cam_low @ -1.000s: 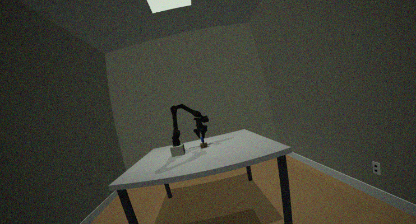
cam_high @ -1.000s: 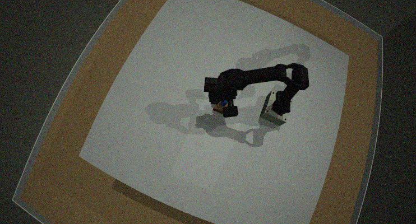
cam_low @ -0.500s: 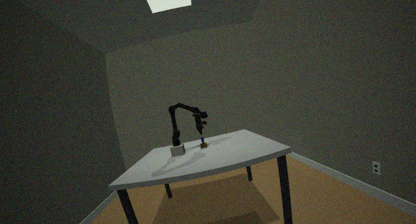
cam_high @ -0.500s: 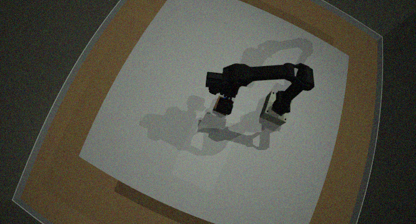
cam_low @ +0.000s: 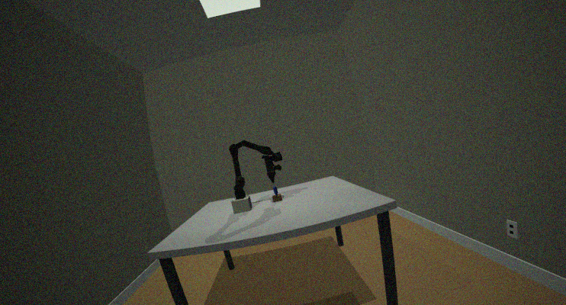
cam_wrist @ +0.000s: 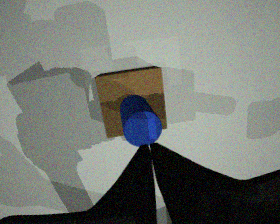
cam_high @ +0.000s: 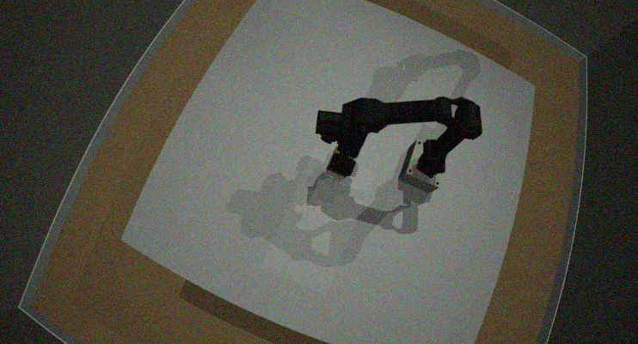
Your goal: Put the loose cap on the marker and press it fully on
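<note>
The blue cap lies 5 cm below my gripper tip. The rest, counted from my gripper tip: marker 6 cm below; holder block 12 cm below.
</note>
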